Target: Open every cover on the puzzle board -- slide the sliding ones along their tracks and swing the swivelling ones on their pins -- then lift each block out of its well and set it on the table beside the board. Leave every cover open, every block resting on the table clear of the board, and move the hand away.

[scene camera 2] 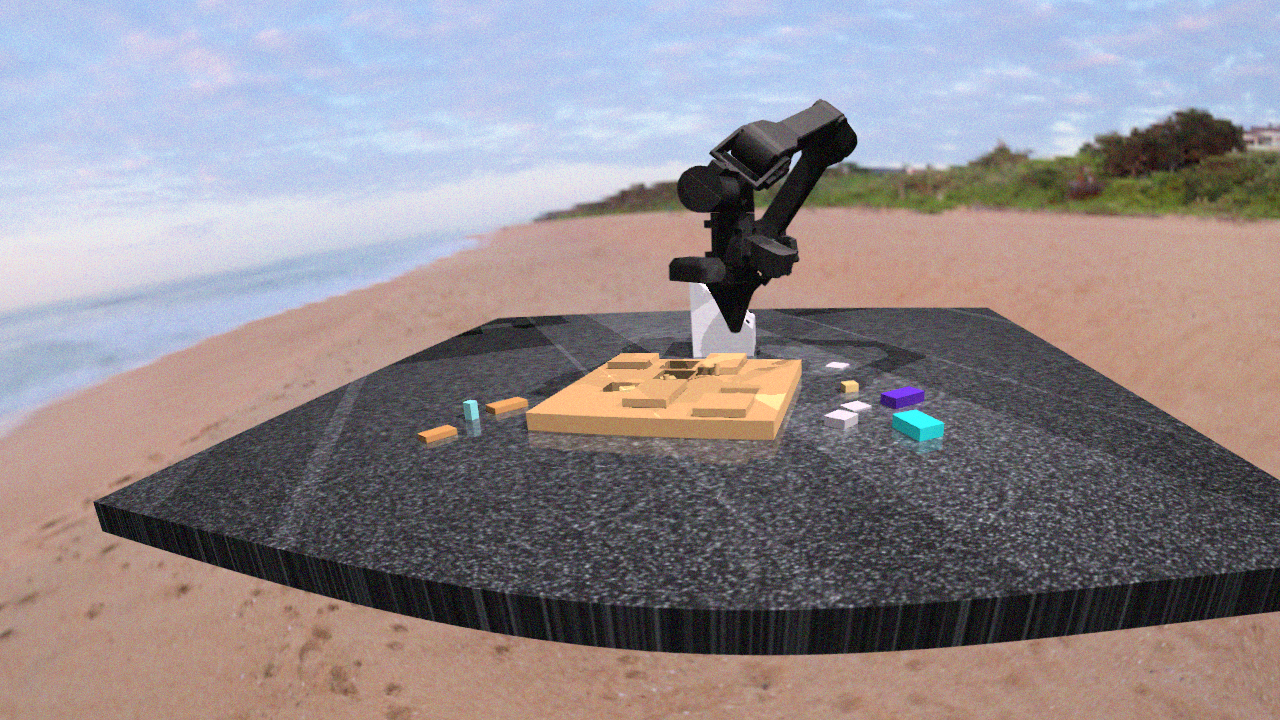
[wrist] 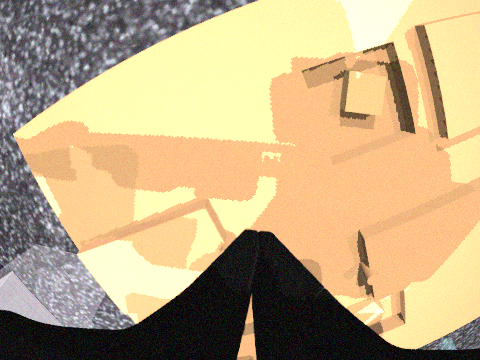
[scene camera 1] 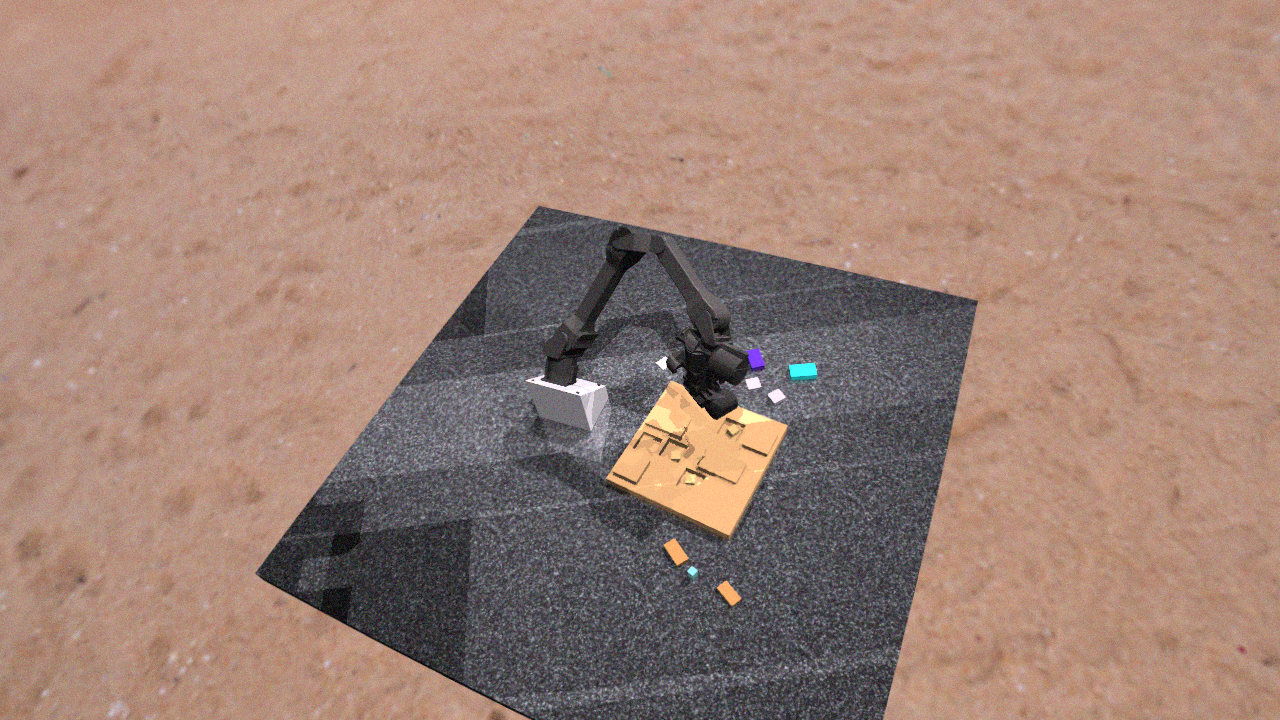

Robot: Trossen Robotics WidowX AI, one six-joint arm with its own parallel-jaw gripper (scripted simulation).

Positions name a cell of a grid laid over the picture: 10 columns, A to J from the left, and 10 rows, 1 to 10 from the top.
Labels:
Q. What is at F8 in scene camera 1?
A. A tan puzzle board.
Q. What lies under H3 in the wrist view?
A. A tan block.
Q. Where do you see a purple block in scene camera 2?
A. H6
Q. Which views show the gripper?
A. Scene camera 2, the wrist view and scene camera 1: all of them.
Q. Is the gripper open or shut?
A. Shut.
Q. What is the gripper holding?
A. Nothing.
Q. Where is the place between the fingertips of the gripper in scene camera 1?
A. At F6

